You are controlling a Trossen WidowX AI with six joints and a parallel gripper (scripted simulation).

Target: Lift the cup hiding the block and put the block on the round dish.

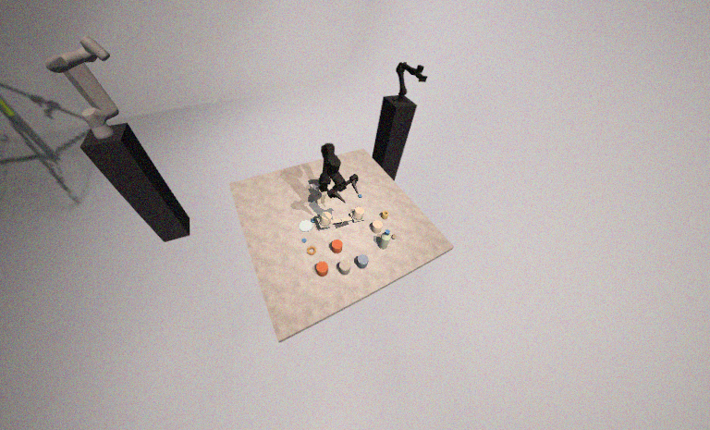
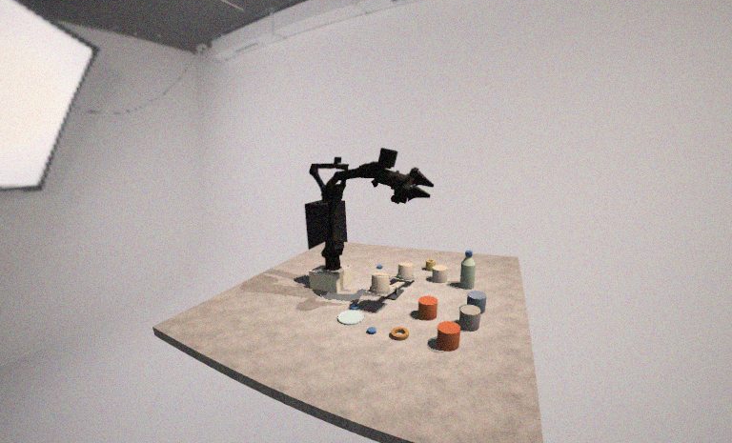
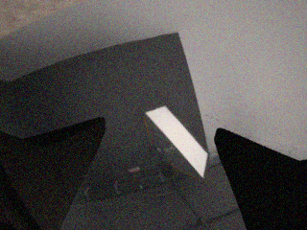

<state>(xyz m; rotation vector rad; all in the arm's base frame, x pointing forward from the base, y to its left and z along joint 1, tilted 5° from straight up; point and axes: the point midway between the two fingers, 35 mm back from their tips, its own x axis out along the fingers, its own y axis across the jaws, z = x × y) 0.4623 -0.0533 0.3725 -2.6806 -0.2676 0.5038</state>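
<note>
Right now the shiny block is 180 mm behind my gripper tip, 170 mm to the left of it and 420 mm below it. Round my gripper tip: balance 180 mm behind, 40 mm to the left, 440 mm below; then green bottle 100 mm ahead, 240 mm to the left, 350 mm below; then balance beam 180 mm behind, 40 mm to the left, 420 mm below.
</note>
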